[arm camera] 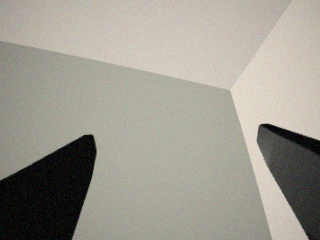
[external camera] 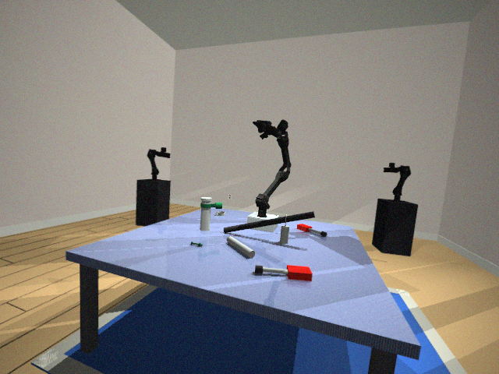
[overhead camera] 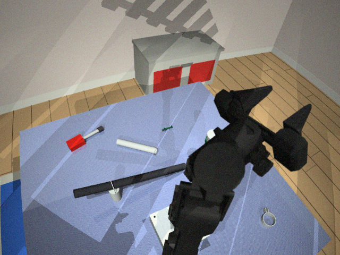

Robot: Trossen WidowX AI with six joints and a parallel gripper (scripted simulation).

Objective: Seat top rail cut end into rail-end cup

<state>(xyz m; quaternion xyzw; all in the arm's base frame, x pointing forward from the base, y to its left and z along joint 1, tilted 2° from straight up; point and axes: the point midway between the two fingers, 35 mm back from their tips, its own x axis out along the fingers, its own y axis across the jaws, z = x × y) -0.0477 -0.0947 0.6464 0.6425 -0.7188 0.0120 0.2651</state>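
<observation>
My gripper tip is now 59 cm above the green rail-end cup, 23 cm short of it and 17 cm to the left of it. Also, from my gripper tip: green bolt (74 cm below, 53 cm ahead, 18 cm to the right); then short post (64 cm below, 31 cm ahead, 27 cm to the left); then grey tube (73 cm below, 51 cm ahead, 5 cm to the left).
</observation>
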